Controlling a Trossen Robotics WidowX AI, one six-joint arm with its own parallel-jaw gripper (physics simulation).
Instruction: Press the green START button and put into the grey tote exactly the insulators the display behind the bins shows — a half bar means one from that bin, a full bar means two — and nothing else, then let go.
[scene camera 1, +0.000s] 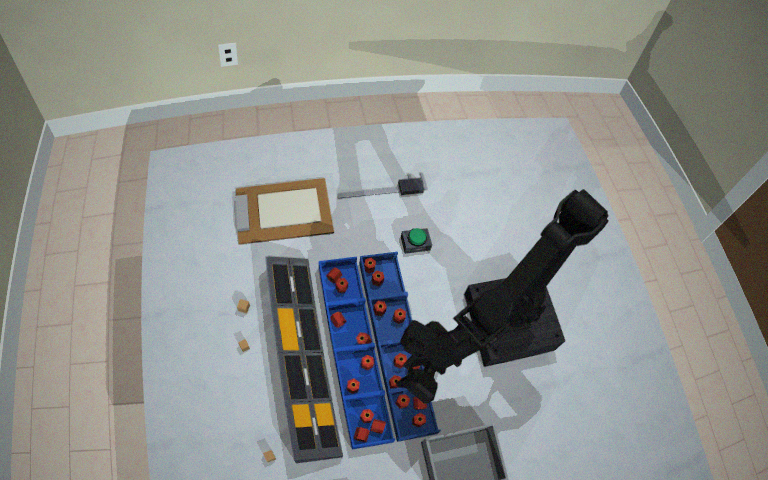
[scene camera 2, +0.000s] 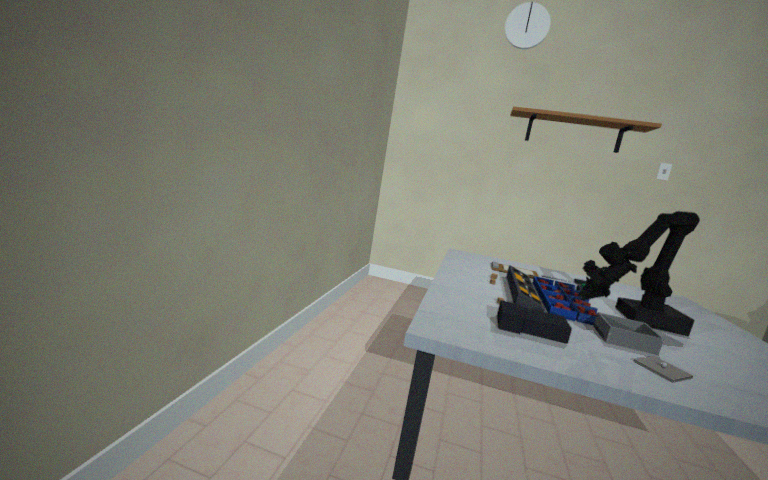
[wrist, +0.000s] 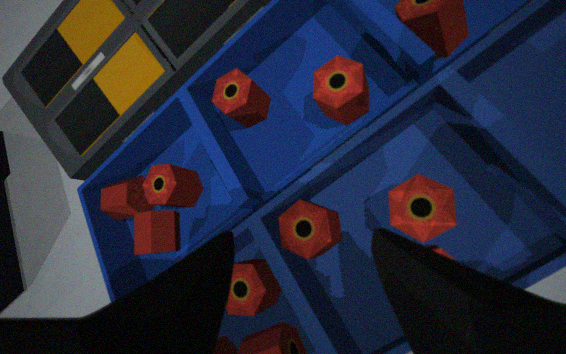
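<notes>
The green START button (scene camera 1: 417, 236) sits on its black box above the bins in scene camera 1. The display (scene camera 1: 288, 407) (wrist: 40, 111) shows one full amber bar in its second cell, left column, and two half bars in its fourth cell; its other bars are dark. Red insulators (scene camera 1: 367, 361) (wrist: 341, 85) lie in two rows of blue bins (scene camera 1: 372, 421). My gripper (scene camera 1: 417, 386) (wrist: 303, 241) is open and empty above the third bin of the arm-side row. One upright insulator shows below, between the fingertips. The grey tote (scene camera 1: 498, 452) (scene camera 2: 631, 337) is cut off in scene camera 1; no insulator shows inside.
A clipboard (scene camera 1: 243, 213) and a black plug-like object (scene camera 1: 410, 185) lie beyond the bins. Small wooden blocks (scene camera 1: 242, 306) lie left of the display. A black box (scene camera 2: 532, 322) stands at the display's end, and a flat plate (scene camera 2: 673, 371) lies beside the tote.
</notes>
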